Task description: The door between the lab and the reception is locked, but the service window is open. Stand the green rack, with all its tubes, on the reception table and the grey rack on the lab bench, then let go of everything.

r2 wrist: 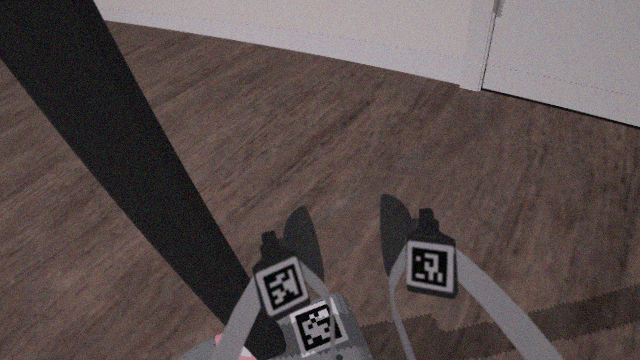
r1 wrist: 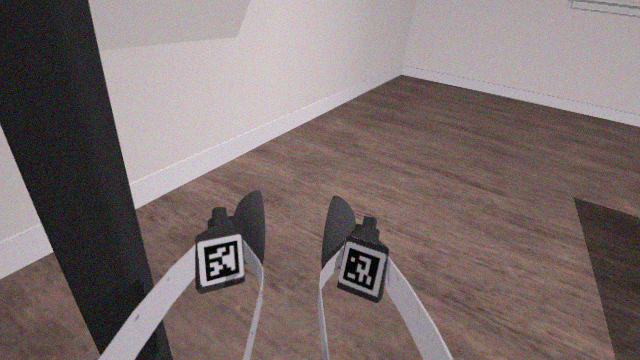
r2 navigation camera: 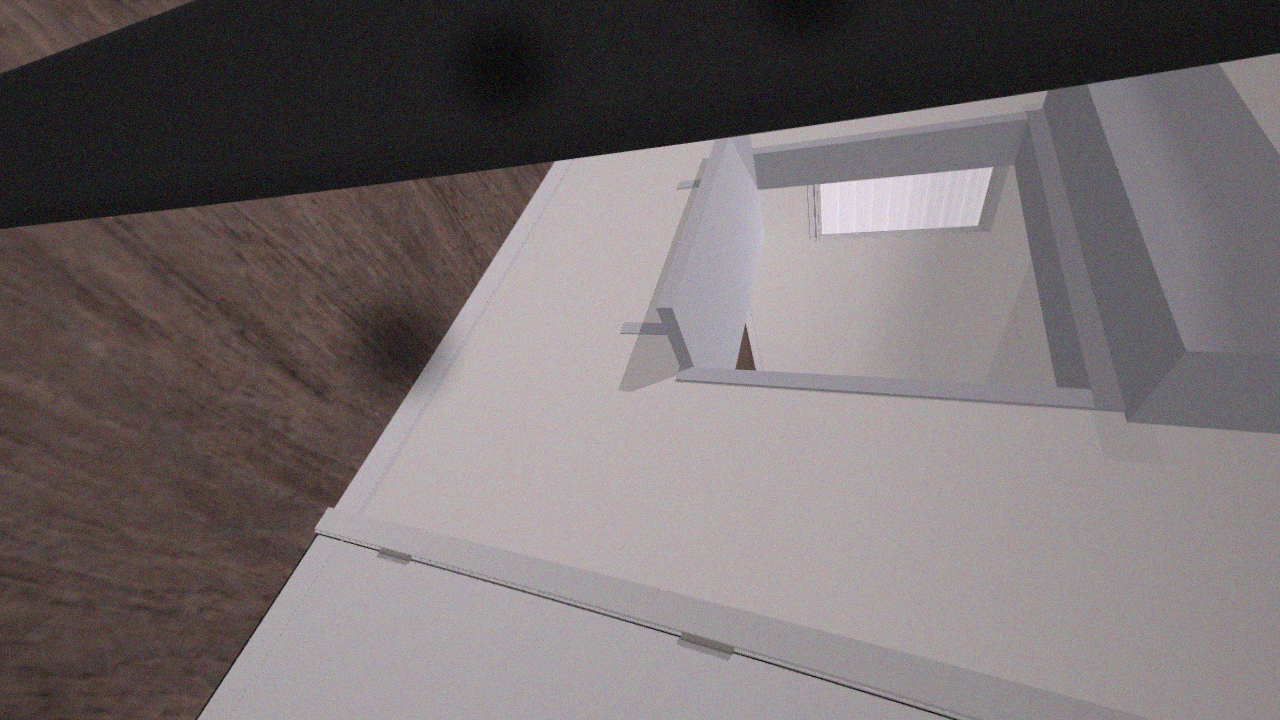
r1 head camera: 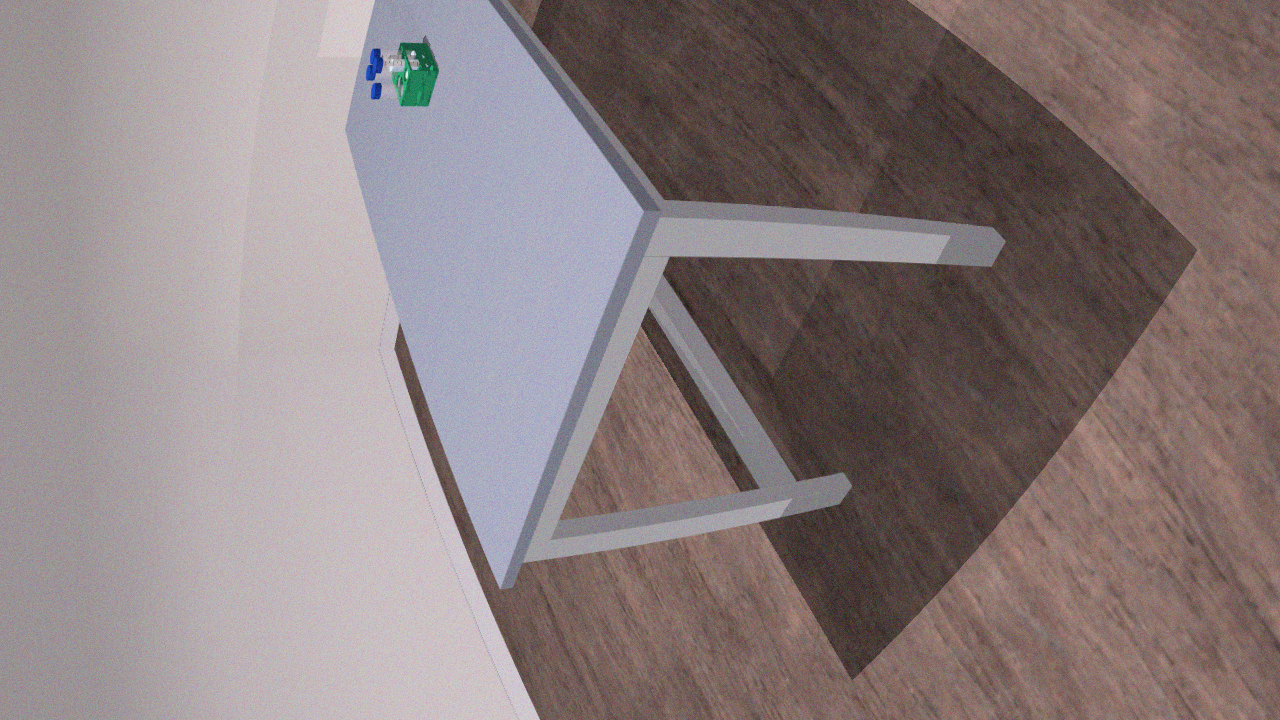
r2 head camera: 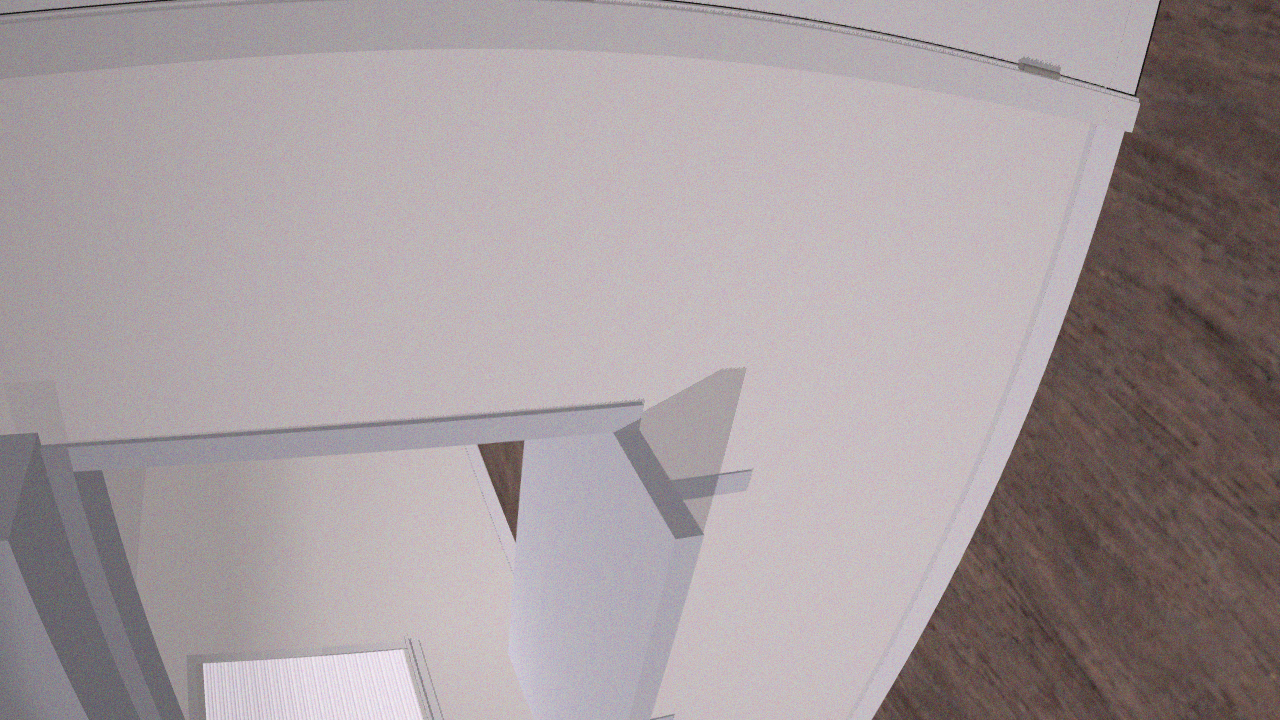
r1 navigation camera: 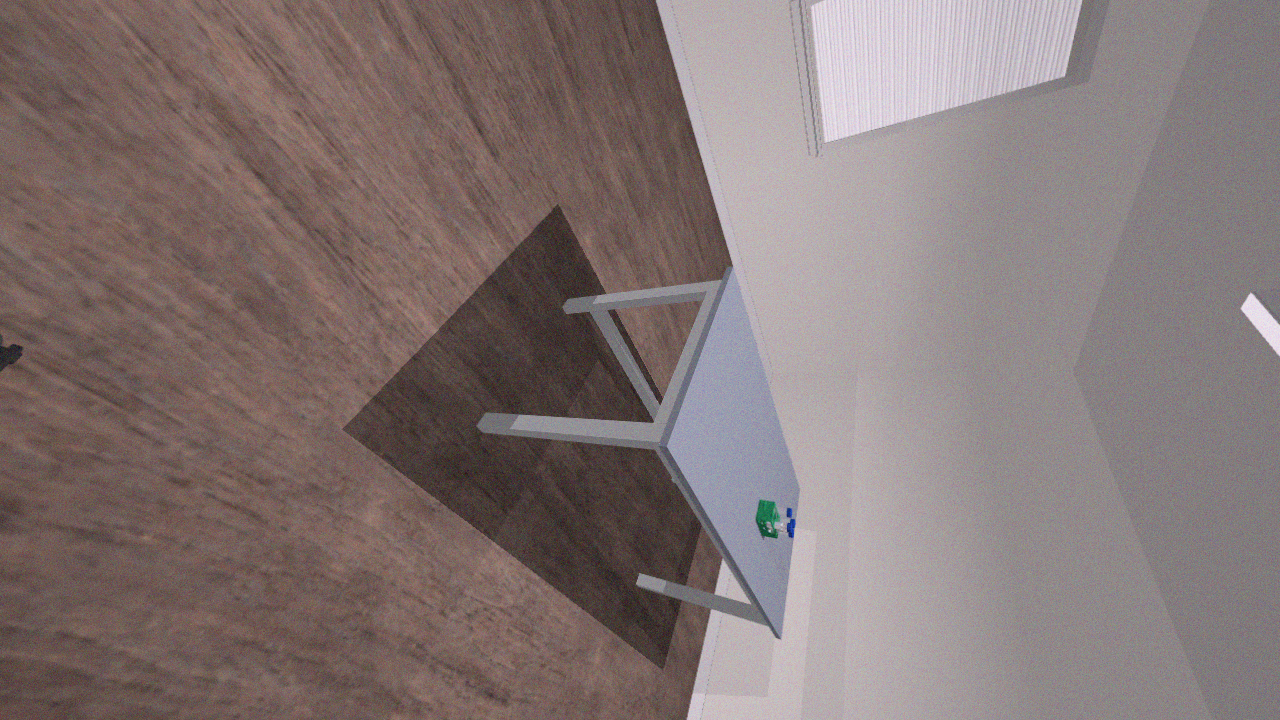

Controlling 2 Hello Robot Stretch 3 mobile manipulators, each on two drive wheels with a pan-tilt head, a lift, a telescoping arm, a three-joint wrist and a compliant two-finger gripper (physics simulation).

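Note:
A green rack [r1 head camera: 417, 82] [r1 navigation camera: 767, 519] with several blue-capped tubes [r1 head camera: 375, 91] [r1 navigation camera: 791, 528] stands on a grey-blue table [r1 head camera: 510, 313] [r1 navigation camera: 733, 385], towards its far end in the r1 head view. The grey rack does not show. My r1 gripper [r1 wrist: 295, 227] is open, with nothing between its fingers, low over the floor and away from the rack. My r2 gripper [r2 wrist: 350, 240] is open and empty above the floor. The service window's frame [r2 head camera: 358, 425] [r2 navigation camera: 886, 387] surrounds an opening with a pale shelf [r2 head camera: 590, 555] [r2 navigation camera: 716, 250] at its lower edge.
A closed white door [r2 head camera: 1011, 31] [r2 navigation camera: 447, 644] [r2 wrist: 575, 55] is beside the service window's wall. A black mast [r1 wrist: 65, 150] [r2 wrist: 140, 165] is left of each gripper. A blinds-covered window [r1 navigation camera: 948, 62] is in the wall near the table. Table legs [r1 head camera: 805, 237] [r1 navigation camera: 572, 429] stand over shadowed floor.

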